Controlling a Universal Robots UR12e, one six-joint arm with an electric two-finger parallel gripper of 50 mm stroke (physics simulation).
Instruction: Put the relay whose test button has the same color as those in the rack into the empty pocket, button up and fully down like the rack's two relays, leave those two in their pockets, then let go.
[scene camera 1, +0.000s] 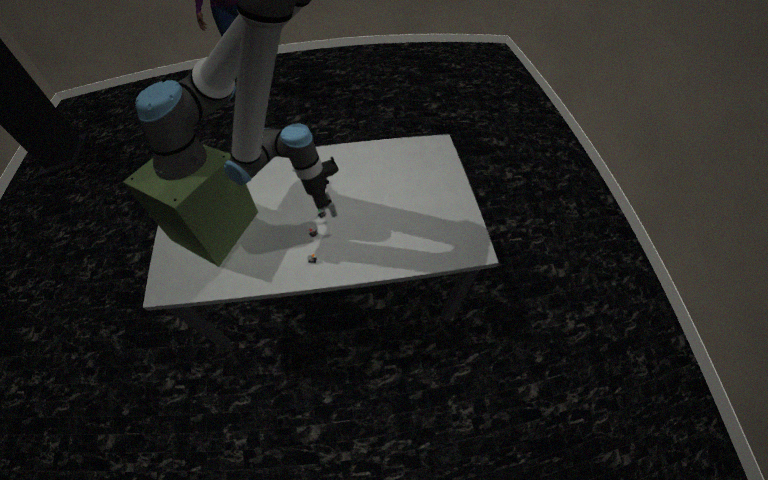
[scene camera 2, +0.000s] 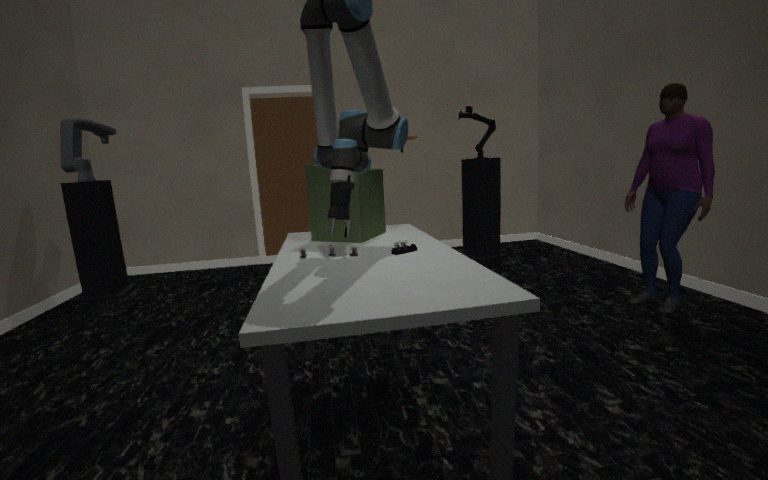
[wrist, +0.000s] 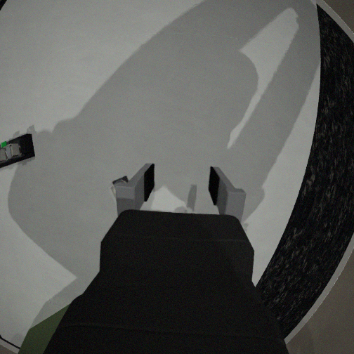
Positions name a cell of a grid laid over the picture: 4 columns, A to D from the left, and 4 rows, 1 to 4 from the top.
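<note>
Visible: my gripper (scene camera 2: B2) (wrist: C2).
</note>
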